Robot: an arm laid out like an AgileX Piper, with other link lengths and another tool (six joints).
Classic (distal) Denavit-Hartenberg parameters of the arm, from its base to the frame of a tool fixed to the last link. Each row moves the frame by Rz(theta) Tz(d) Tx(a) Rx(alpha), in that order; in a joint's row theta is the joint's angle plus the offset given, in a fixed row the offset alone. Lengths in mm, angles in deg.
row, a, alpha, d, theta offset
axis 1, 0.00, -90.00, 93.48, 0.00
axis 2, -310.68, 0.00, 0.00, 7.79
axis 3, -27.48, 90.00, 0.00, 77.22
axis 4, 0.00, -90.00, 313.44, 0.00
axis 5, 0.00, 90.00, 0.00, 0.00
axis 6, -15.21, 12.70, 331.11, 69.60
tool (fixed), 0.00, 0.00, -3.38, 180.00
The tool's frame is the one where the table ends.
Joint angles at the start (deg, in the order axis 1, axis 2, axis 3, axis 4, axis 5, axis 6):
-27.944, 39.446, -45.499, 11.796, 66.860, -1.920
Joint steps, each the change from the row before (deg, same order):
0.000, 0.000, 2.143, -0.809, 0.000, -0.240
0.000, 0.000, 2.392, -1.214, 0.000, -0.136
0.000, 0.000, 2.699, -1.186, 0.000, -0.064
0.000, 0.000, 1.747, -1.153, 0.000, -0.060
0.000, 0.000, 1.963, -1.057, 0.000, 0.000
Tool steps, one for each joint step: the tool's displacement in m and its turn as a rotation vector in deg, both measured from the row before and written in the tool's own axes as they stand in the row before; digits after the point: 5 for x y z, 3 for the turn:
0.00103, 0.01468, 0.01422, -2.289, 0.075, -0.156
0.00231, 0.01699, 0.01590, -2.666, 0.322, -0.150
0.00122, 0.01877, 0.01791, -2.944, 0.159, -0.102
0.00241, 0.01272, 0.01176, -2.043, 0.449, -0.195
0.00124, 0.01378, 0.01318, -2.209, 0.264, -0.144

